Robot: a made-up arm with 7 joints.
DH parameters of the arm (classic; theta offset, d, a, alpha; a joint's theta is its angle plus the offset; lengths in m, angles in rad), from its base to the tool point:
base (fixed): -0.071 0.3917 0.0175 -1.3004
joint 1: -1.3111 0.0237 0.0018 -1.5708
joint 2: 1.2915 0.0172 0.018 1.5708
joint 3: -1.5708 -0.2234 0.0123 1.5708
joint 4: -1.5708 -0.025 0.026 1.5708
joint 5: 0 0.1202 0.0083 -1.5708
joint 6: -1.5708 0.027 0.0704 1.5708
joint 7: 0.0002 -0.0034 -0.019 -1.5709
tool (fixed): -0.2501 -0.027 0 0
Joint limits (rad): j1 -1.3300..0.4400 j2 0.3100..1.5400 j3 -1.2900..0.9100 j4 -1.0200..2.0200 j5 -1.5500..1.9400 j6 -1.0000..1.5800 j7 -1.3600..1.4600
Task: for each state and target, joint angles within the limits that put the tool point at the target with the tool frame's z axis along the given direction. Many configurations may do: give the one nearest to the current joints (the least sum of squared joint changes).
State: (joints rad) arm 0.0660 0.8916 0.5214 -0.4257 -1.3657 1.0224 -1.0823
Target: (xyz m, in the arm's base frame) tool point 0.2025 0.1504 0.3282 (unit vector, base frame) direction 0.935 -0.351 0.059
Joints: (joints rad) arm -0.3466 0.9885 0.6164 -0.7829 -1.4978 0.8436 -1.2746
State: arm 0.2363 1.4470 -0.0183 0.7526 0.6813 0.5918 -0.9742
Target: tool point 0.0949 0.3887 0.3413 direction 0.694 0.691 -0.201
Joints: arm -0.2123 1.5160 -0.5996 1.1190 0.4314 -0.1035 -1.2216
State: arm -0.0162 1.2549 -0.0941 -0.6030 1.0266 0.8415 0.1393
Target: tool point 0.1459 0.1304 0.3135 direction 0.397 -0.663 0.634
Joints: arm -0.2360 1.3865 -0.4685 -0.7920 0.9892 0.4528 -0.7870
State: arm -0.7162 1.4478 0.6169 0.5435 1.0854 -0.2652 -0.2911
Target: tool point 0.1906 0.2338 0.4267 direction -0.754 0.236 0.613
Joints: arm -0.7990 0.9967 0.9100 -0.1590 0.4179 0.0059 -0.4965
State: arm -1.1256 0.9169 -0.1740 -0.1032 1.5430 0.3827 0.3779
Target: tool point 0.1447 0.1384 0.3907 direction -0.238 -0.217 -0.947
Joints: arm -0.2731 0.9993 0.2434 -0.6976 1.9400 0.9469 1.2246
